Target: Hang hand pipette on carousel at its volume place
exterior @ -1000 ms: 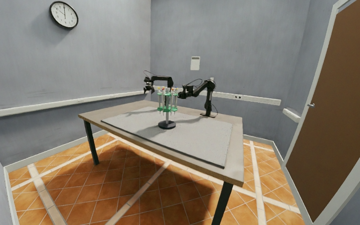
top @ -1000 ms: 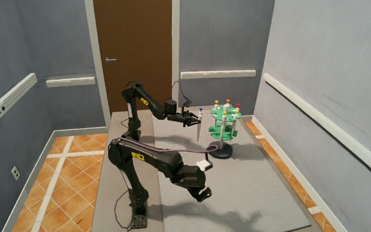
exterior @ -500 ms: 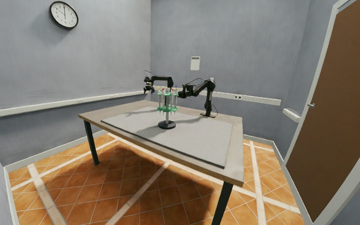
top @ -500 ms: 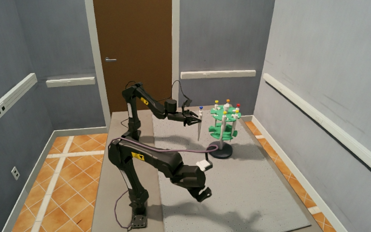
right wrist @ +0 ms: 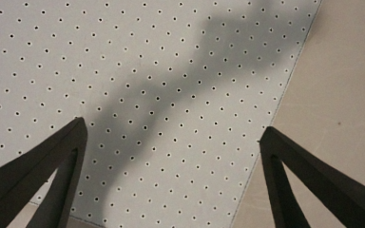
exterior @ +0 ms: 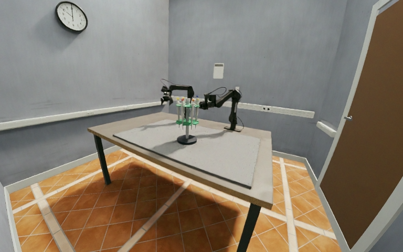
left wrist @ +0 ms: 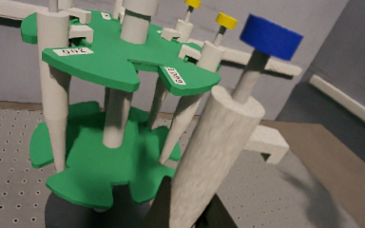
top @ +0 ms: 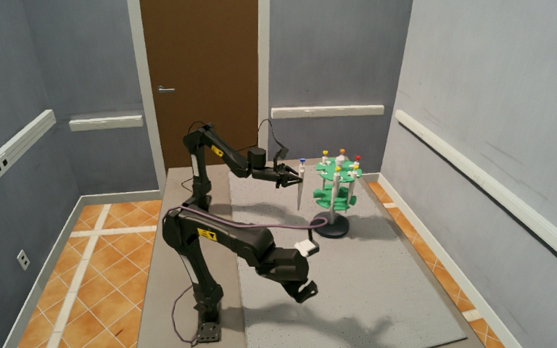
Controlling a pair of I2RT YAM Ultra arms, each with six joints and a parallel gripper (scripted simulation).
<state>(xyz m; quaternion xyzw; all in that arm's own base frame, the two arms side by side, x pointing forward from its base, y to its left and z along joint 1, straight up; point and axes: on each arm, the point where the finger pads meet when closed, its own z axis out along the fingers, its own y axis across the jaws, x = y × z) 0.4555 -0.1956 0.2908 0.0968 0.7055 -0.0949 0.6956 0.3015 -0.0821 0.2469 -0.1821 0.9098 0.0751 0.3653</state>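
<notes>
Right now the pipette is 1 cm to the right of my left hand and 3 cm below it.
</notes>
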